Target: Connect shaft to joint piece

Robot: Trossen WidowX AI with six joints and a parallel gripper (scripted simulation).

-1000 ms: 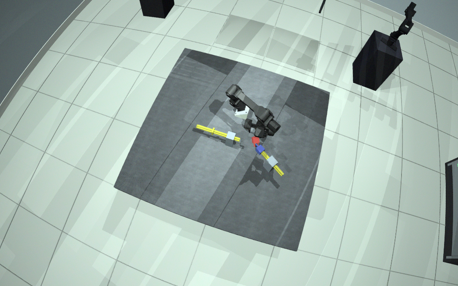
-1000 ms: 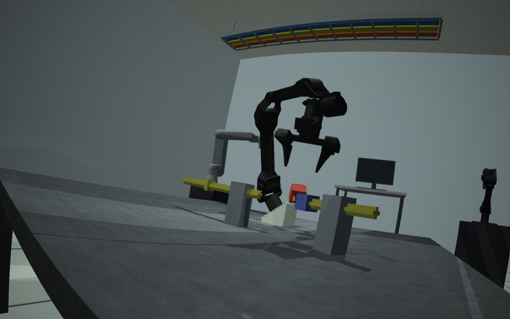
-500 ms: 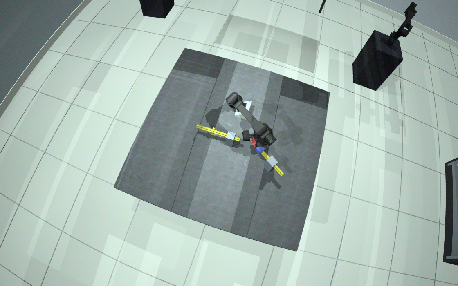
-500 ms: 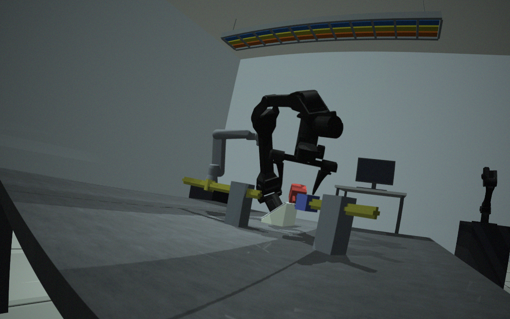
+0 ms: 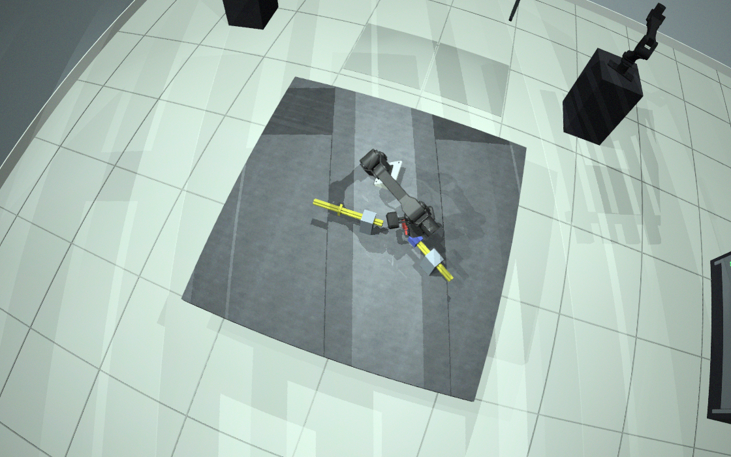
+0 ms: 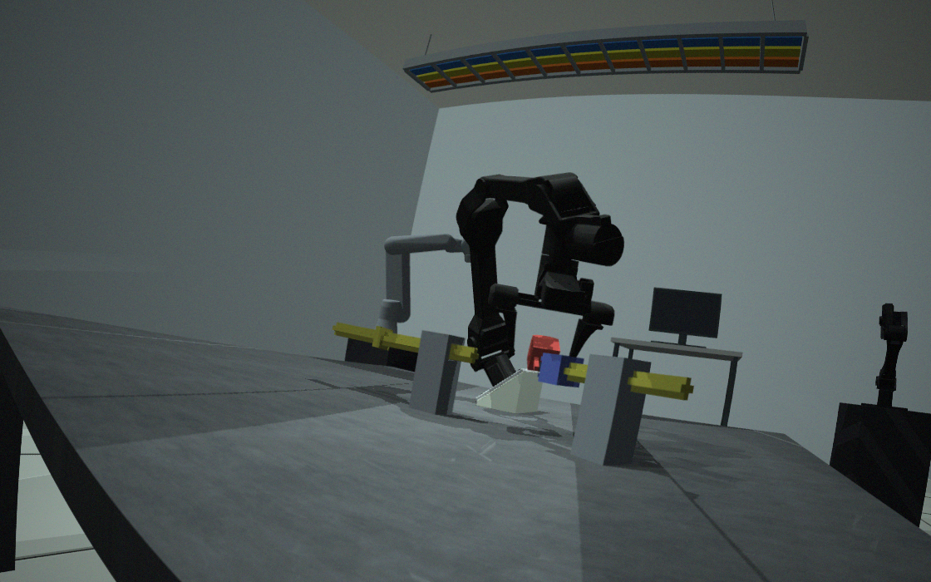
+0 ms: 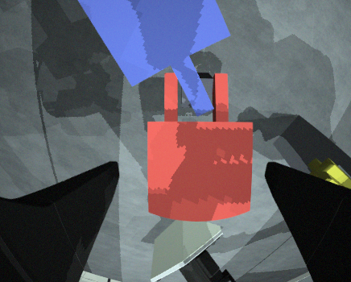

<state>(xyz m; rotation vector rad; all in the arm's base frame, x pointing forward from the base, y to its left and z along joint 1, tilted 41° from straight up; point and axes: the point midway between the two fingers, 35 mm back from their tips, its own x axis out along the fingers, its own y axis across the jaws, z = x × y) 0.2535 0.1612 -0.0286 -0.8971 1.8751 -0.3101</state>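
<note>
My gripper tip is now 20 mm short of the red joint piece, 10 mm to the right of it and 10 mm below it.
</note>
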